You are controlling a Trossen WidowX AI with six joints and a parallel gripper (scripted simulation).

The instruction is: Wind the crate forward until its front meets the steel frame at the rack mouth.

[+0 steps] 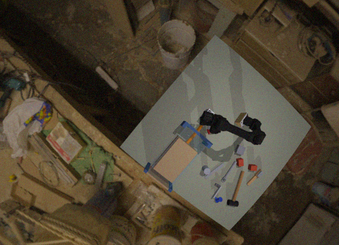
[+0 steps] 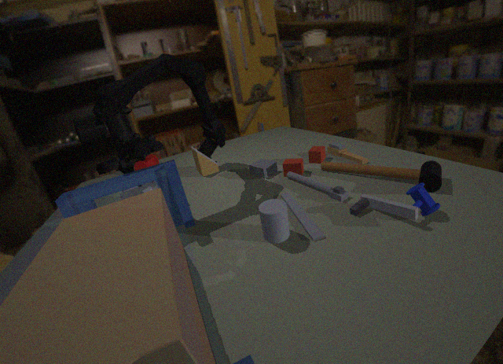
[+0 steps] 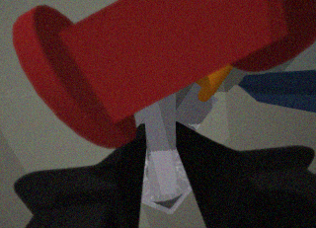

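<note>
My gripper tip is now 20 mm below the red-knobbed handle, 10 mm to the right of it and 10 mm short of it. Round my gripper tip: grey winch: 60 mm below, 50 mm behind, 40 mm to the right; blue steel frame: 120 mm ahead, 20 mm to the right, 20 mm above; red knob: 50 mm above, 40 mm ahead, 30 mm to the left.
</note>
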